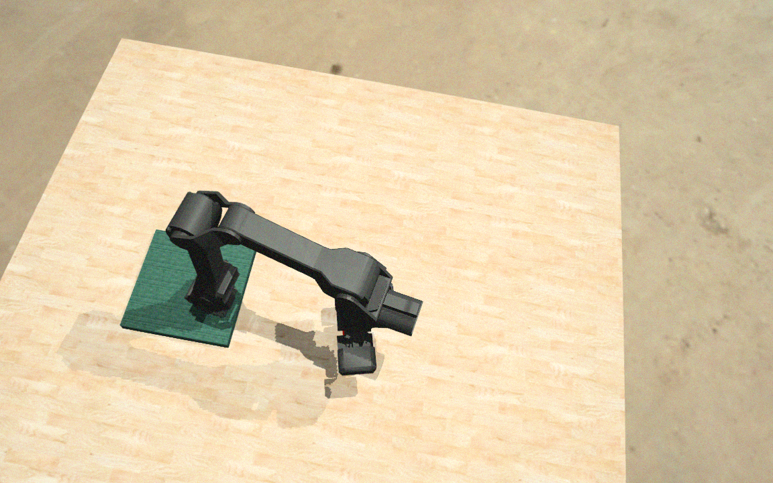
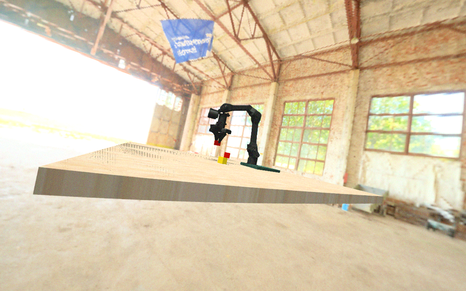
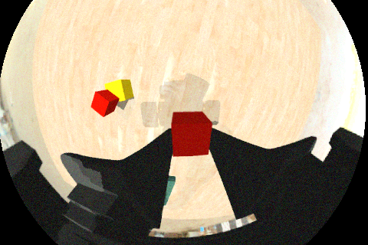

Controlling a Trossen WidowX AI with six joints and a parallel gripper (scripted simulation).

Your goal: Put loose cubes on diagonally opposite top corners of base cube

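Now: the yellow base cube 140 mm to the left of my gripper tip, 110 mm below it and 20 mm behind it.
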